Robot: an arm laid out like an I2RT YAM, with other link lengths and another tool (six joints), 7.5 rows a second.
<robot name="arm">
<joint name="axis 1" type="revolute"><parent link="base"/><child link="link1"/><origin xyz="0 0 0.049" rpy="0 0 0"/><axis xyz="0 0 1"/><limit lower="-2.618" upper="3.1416"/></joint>
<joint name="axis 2" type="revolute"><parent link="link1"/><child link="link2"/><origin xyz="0.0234 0.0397 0.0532" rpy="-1.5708 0 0"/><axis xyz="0 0 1"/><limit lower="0" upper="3.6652"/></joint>
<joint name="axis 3" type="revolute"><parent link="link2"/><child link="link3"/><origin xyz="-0.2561 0 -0.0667" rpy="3.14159 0 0"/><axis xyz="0 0 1"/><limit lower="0" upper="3.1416"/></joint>
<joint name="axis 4" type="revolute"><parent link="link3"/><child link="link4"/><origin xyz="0.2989 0.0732 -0.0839" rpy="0 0 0"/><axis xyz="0 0 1"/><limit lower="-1.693" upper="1.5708"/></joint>
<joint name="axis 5" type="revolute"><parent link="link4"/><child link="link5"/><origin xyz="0.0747 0.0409 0.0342" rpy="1.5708 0 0"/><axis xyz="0 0 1"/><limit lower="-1.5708" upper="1.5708"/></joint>
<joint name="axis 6" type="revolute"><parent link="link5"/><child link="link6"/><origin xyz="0.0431 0 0.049" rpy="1.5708 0 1.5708"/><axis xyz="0 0 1"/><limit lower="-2.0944" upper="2.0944"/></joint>
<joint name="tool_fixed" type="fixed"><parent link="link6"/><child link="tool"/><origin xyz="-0.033 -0.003 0.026" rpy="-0.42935 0 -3.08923"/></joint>
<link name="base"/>
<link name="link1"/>
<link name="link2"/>
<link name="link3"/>
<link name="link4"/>
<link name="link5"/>
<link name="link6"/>
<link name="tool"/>
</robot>
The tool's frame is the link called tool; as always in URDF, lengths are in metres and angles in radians.
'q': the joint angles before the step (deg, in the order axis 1, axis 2, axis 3, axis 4, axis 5, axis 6). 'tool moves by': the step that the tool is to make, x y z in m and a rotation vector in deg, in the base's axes. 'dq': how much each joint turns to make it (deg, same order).
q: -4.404, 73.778, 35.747, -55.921, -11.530, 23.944
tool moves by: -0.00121, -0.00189, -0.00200, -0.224, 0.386, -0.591
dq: -0.414, 0.000, -0.371, 0.044, 0.241, 0.198
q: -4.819, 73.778, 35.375, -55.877, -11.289, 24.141
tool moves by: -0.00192, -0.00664, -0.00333, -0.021, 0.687, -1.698
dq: -1.684, 0.000, -0.678, 0.000, 0.087, 0.022
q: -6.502, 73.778, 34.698, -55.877, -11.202, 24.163
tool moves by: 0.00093, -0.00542, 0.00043, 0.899, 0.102, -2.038
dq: -1.553, -0.001, -0.044, -0.088, -0.918, 0.414
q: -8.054, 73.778, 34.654, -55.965, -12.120, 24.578
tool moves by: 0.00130, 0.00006, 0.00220, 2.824, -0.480, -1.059
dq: -0.699, 0.001, 0.001, 0.087, -2.884, 0.110
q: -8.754, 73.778, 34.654, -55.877, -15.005, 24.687
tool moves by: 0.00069, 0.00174, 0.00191, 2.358, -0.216, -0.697
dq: -0.131, 0.002, 0.001, -0.043, -2.404, 0.371
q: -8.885, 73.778, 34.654, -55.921, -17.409, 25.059
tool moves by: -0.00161, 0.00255, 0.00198, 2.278, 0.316, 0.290
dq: -0.001, 0.000, 0.000, -0.831, -2.164, -0.527
